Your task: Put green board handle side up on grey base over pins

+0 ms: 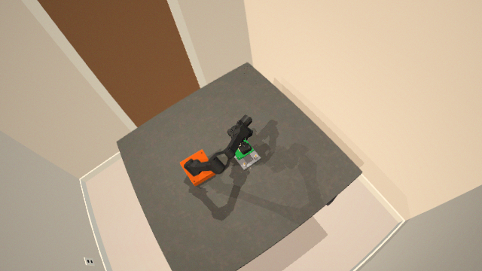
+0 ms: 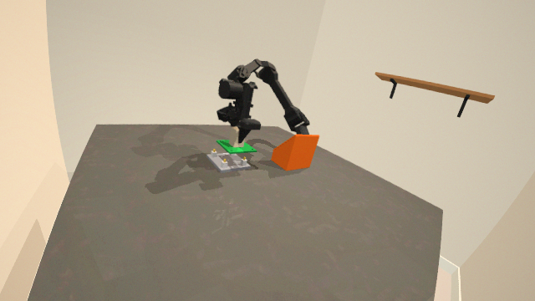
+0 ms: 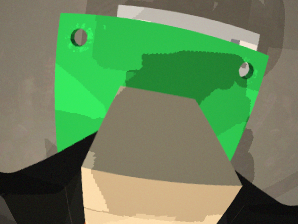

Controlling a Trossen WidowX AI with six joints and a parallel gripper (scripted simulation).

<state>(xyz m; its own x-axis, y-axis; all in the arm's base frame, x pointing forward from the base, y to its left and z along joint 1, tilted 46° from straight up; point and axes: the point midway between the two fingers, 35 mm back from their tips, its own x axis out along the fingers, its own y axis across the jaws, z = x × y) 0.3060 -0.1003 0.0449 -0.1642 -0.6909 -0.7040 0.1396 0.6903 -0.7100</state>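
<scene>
Now: the grey base 10 mm ahead of my gripper tip, 30 mm to the right of it and 100 mm below it. From my gripper tip the other things lie so: green board right at my gripper tip.
</scene>
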